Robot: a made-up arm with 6 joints.
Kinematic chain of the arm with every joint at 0, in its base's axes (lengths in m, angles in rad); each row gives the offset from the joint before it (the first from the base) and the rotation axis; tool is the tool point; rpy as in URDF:
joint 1: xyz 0 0 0.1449 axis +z
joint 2: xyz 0 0 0 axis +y
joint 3: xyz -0.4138 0 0.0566 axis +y
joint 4: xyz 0.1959 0 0.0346 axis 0.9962 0 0.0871
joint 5: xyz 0 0 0 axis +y
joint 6: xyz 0.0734 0 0.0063 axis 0.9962 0 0.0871
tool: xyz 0 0 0 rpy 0 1.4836 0
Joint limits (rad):
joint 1: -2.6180..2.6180
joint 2: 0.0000..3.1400
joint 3: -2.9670..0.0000
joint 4: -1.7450..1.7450
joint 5: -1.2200..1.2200
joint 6: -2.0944..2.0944
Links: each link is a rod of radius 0.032 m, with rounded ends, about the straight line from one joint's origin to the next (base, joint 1, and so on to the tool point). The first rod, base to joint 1, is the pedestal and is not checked.
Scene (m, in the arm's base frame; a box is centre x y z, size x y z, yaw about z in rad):
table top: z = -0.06
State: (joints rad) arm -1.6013 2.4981 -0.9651 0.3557 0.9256 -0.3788
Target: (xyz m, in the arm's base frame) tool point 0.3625 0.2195 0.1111
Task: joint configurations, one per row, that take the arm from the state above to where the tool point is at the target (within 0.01 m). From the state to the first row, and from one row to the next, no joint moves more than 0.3 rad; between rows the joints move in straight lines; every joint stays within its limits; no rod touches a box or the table.
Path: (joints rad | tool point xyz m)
1: -1.3071 2.4990 -1.0006 0.3959 0.9340 -0.3788 | 0.1177 -0.3482 0.1028
2: -1.0129 2.5000 -1.0361 0.4360 0.9423 -0.3788 | 0.2204 -0.3056 0.1033
3: -0.7187 2.5009 -1.0716 0.4762 0.9507 -0.3788 | 0.3080 -0.2329 0.1041
4: -0.4245 2.5018 -1.1072 0.5164 0.9591 -0.3788 | 0.3717 -0.1353 0.1053
5: -0.1302 2.5028 -1.1427 0.5565 0.9674 -0.3788 | 0.4045 -0.0206 0.1068
6: 0.1640 2.5037 -1.1782 0.5967 0.9758 -0.3788 | 0.4018 0.1013 0.1088
7: 0.4582 2.5046 -1.2137 0.6368 0.9842 -0.3788 | 0.3625 0.2195 0.1111

